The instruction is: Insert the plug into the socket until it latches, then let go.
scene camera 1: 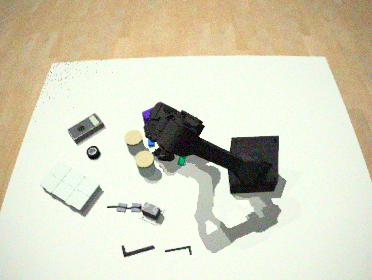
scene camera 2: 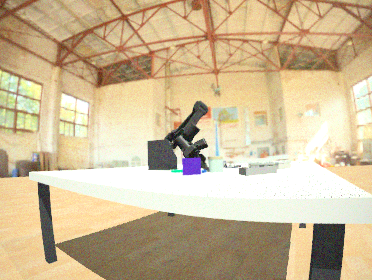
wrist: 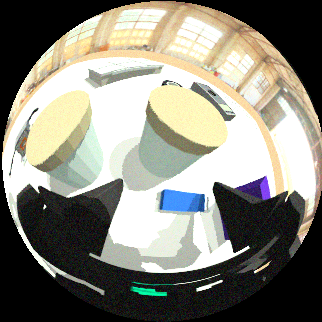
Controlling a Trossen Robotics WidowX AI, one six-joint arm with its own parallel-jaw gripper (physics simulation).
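Seen in the pictures: gripper, between the fingertips: [scene camera 1: 147,143] [scene camera 2: 206,169] [wrist: 169,185]; arm's base, origin of its link: [scene camera 1: 251,164] [scene camera 2: 164,151].
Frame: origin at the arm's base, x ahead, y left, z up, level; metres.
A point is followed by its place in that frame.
A small blue block with pale ends [scene camera 1: 151,143] @(x 0.322, y -0.168, z -0.098 m) [wrist: 182,200] @(x 0.326, y -0.183, z -0.098 m) lies flat on the table; it may be the plug, but I cannot tell for sure. A grey box [scene camera 1: 151,210] @(x 0.311, y 0.105, z -0.067 m) [wrist: 22,144], with an orange-edged opening seen in the wrist view, looks like the socket; a dark cable with two grey blocks runs from it in scene camera 1. My gripper [scene camera 1: 156,145] [scene camera 2: 202,166] @(x 0.337, y -0.166, z -0.096 m) [wrist: 169,185] @(x 0.337, y -0.166, z -0.096 m) is open and empty, low over the table by the blue block, which shows between and beyond the fingertips in the wrist view. The arm partly hides this spot in scene camera 1.
Two cream-topped cylinders [scene camera 1: 133,137] @(x 0.377, y -0.155, z -0.040 m) [scene camera 1: 144,159] @(x 0.334, y -0.064, z -0.040 m) stand close beside the gripper. A purple block [scene camera 1: 146,115] @(x 0.336, y -0.253, z -0.042 m) [scene camera 2: 191,166] @(x 0.323, y -0.287, z -0.076 m) [wrist: 257,189] @(x 0.334, y -0.240, z -0.046 m) is on its other side. A green piece [scene camera 1: 181,160] @(x 0.216, y -0.092, z -0.099 m) lies partly under the arm. A tiled pale block [scene camera 1: 70,186] @(x 0.588, y 0.009, z -0.076 m), grey device [scene camera 1: 86,127] @(x 0.572, y -0.247, z -0.085 m) and two hex keys [scene camera 1: 139,251] @(x 0.349, y 0.223, z -0.103 m) [scene camera 1: 179,249] @(x 0.229, y 0.219, z -0.105 m) lie farther off.
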